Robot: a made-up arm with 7 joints. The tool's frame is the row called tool.
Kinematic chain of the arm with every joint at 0, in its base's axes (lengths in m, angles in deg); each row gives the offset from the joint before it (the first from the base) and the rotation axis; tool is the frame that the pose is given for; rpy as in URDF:
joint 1: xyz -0.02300 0.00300 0.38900 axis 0 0.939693 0.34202
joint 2: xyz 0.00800 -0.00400 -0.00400 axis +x
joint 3: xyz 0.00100 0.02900 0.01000 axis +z
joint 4: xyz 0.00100 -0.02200 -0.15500 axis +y
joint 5: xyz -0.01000 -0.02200 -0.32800 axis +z
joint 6: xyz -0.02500 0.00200 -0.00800 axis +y
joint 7: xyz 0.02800 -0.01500 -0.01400 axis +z
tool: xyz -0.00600 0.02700 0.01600 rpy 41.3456 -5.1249 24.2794
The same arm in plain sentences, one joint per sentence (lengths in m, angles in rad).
The arm has seven revolute joints in a row. What follows holds with every joint at zero, and every direction is one of the base frame's. Joint 1 is mounted 0.023 m along -x and 0.003 m along +y and 0.389 m along +z from the base frame's origin and rotates about the direction (0, 0.9397, 0.342). Joint 2 is mounted 0.008 m along +x and 0.004 m along -y and 0.004 m along -z from joint 1 and rotates about +x. Joint 3 is mounted 0.001 m along +x and 0.029 m along +y and 0.01 m along +z from joint 2 and rotates about +z. Joint 4 is mounted 0.001 m along +x and 0.022 m along -y and 0.155 m along -z from joint 3 and rotates about +y. Joint 5 is mounted 0.01 m along -x and 0.022 m along -y and 0.328 m along -z from joint 4 and rotates about +z. Joint 6 is mounted 0.025 m along -x and 0.002 m along +y and 0.008 m along -z from joint 5 and rotates about +y. Joint 7 is mounted 0.028 m along +x and 0.015 m along -y and 0.014 m along -z from joint 6 and rotates about +z. The tool frame, which is the frame that the pose is given for, is mounted 0.006 m along -x and 0.027 m along +y and 0.016 m along +z from joint 7; its axes are the base frame's turned by roll 0.7216, pitch -0.0894 and yaw 0.4238 rad (as in URDF: about the fixed x, then y, then z).
